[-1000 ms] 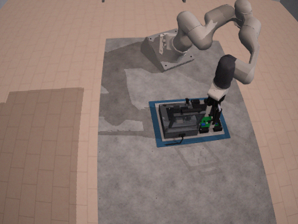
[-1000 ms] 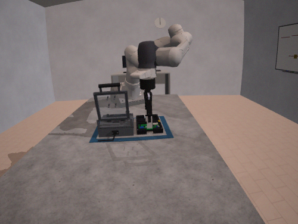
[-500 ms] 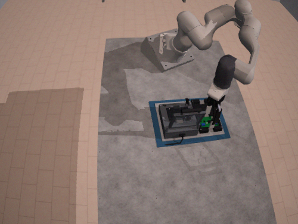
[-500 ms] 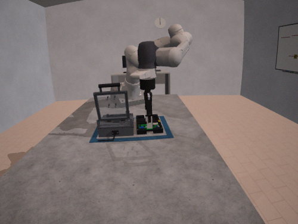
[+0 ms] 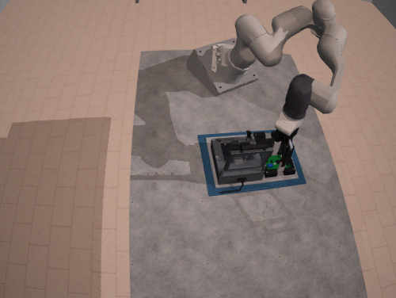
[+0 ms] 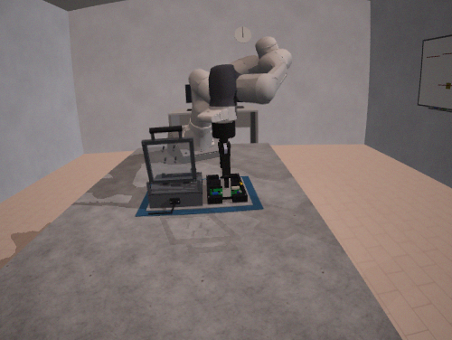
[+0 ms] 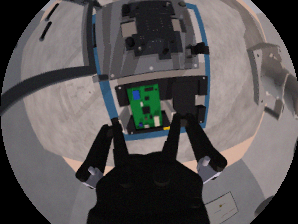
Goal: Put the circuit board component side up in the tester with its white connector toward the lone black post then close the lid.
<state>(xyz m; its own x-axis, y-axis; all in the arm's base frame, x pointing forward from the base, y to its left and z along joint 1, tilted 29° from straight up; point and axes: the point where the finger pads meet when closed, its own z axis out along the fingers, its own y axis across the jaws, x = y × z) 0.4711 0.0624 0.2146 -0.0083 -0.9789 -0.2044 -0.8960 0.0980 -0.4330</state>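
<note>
My hand is 30 mm above the green circuit board. Round my hand: tester bed (160 mm to the right, 30 mm behind, 20 mm above); then framed clear lid (170 mm to the right, 130 mm above, 90 mm ahead).
</note>
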